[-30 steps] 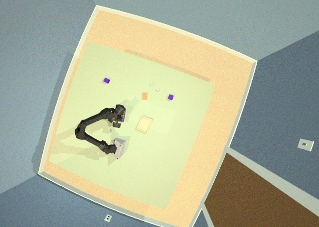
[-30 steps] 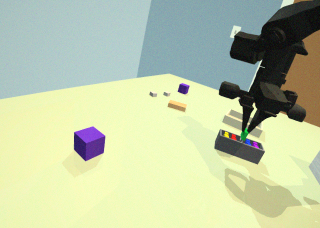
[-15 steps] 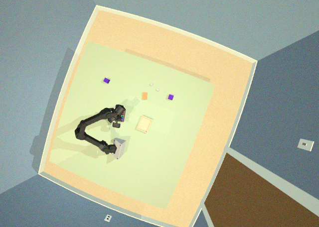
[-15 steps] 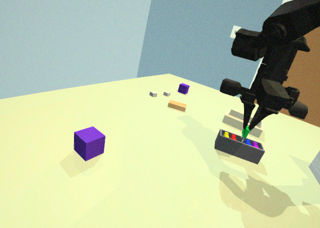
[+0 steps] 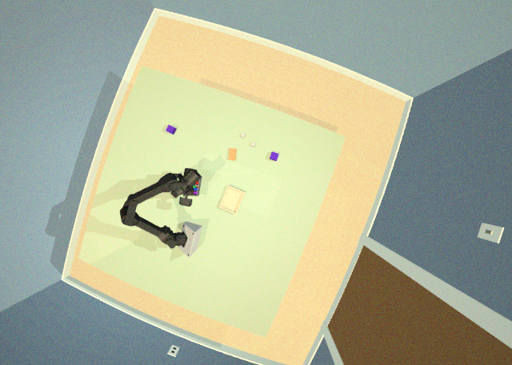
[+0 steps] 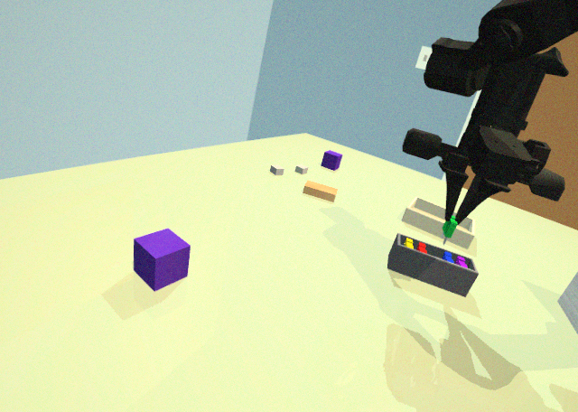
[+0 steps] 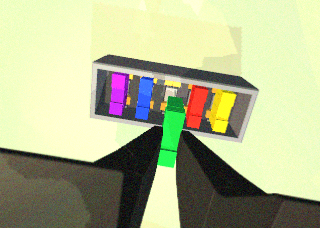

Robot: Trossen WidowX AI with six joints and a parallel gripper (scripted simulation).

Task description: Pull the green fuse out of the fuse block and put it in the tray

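Now: gripper tip 220 mm to the left of the tray, 90 mm above it and 20 mm short of it. From my gripper tip the other things lie so: red fuse (60 mm below, 20 mm ahead); then blue fuse (60 mm below, 20 mm behind, 10 mm to the right); then green fuse (10 mm below).
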